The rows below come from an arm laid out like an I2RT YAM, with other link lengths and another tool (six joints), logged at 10 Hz.
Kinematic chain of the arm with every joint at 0, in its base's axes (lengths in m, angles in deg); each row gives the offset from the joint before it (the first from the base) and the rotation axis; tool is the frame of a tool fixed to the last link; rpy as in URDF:
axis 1: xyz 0 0 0.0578 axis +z
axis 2: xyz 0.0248 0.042 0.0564 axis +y
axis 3: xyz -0.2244 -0.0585 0 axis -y
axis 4: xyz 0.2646 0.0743 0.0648 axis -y
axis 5: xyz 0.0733 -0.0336 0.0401 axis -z
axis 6: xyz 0.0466 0 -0.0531 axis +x
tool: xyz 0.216 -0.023 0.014 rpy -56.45 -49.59 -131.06
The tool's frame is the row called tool.
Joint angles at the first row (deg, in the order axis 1, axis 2, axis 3, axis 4, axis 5, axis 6):
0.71, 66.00, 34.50, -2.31, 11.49, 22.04
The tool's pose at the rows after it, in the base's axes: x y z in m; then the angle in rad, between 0 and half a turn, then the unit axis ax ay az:
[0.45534 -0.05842 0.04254 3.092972 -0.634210 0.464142 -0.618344]
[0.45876 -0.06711 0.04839 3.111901 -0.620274 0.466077 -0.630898]
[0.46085 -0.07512 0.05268 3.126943 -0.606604 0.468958 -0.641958]
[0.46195 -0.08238 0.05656 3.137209 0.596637 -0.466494 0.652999]
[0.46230 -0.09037 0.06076 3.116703 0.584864 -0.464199 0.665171]
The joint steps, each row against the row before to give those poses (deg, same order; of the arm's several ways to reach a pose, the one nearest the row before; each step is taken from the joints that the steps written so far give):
0.00, 0.26, -1.75, 2.30, 2.27, -0.04
-0.04, 0.79, -0.04, 2.25, 1.94, -0.18
-0.13, 0.61, -0.41, 2.40, 1.64, -0.06
-0.09, 0.48, -0.51, 2.21, 1.58, -0.79
-0.11, 0.41, -0.76, 2.62, 1.72, -0.85

